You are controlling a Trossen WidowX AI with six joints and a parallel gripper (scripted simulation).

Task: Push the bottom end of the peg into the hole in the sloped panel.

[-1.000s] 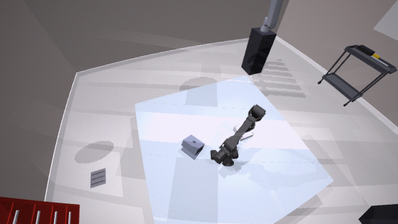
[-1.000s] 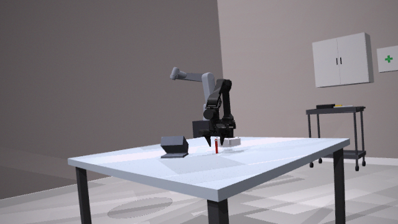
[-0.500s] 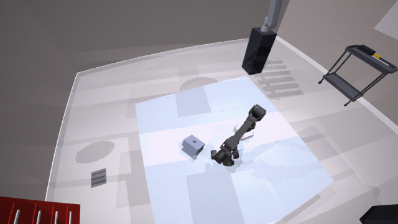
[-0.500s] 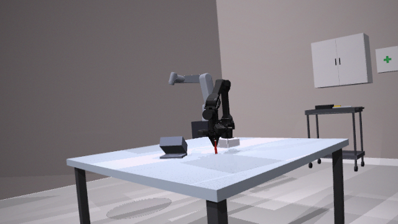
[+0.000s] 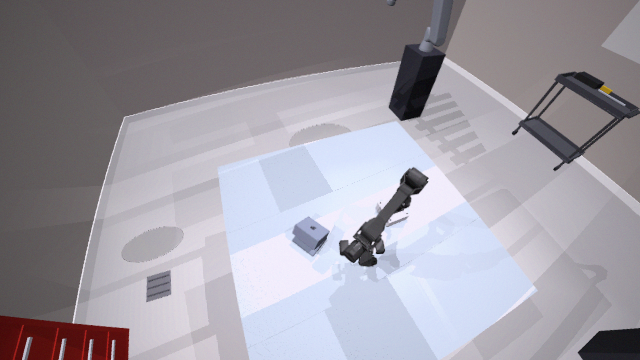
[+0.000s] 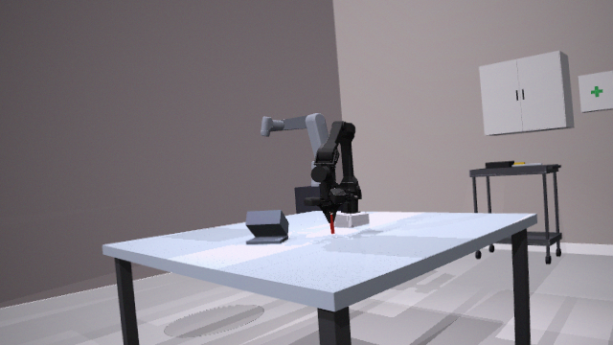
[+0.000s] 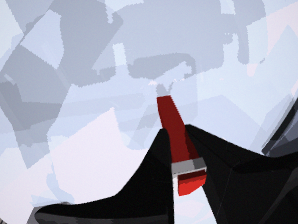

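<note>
Right now the grey sloped panel is 17 cm ahead of my gripper tip, 16 cm to the right of it and 1 cm above it. The rest, counted from my gripper tip: red peg 2 cm above.
</note>
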